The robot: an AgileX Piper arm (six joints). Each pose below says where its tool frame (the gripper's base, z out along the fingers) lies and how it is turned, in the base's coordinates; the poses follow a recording.
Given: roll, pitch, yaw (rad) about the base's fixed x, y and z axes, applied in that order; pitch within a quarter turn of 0, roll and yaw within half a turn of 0; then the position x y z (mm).
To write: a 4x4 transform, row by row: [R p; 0 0 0 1], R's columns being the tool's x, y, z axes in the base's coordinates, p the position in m. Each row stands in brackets. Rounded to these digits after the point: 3 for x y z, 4 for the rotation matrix.
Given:
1: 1.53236 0.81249 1.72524 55 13 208
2: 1.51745 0.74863 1.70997 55 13 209
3: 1.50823 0.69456 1.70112 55 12 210
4: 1.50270 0.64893 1.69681 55 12 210
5: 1.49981 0.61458 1.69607 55 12 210
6: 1.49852 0.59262 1.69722 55 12 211
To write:
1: [[-0.1058 -0.1496 0.9831 0.055], [0.6795 0.7109 0.1813 0.013], [-0.7260 0.6872 0.0264 0.208], [0 0 0 1]]
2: [[-0.1016 -0.1471 0.9839 0.055], [0.7255 0.6657 0.1745 0.013], [-0.6806 0.7316 0.0391 0.209], [0 0 0 1]]
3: [[-0.0998 -0.1450 0.9844 0.055], [0.7618 0.6253 0.1694 0.012], [-0.6400 0.7668 0.0480 0.210], [0 0 0 1]]
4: [[-0.1001 -0.1433 0.9846 0.055], [0.7904 0.5896 0.1662 0.012], [-0.6043 0.7949 0.0542 0.210], [0 0 0 1]]
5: [[-0.1021 -0.1422 0.9846 0.055], [0.8106 0.5618 0.1652 0.012], [-0.5766 0.8150 0.0579 0.210], [0 0 0 1]]
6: [[-0.1046 -0.1419 0.9843 0.055], [0.8229 0.5435 0.1658 0.012], [-0.5585 0.8273 0.0599 0.211], [0 0 0 1]]
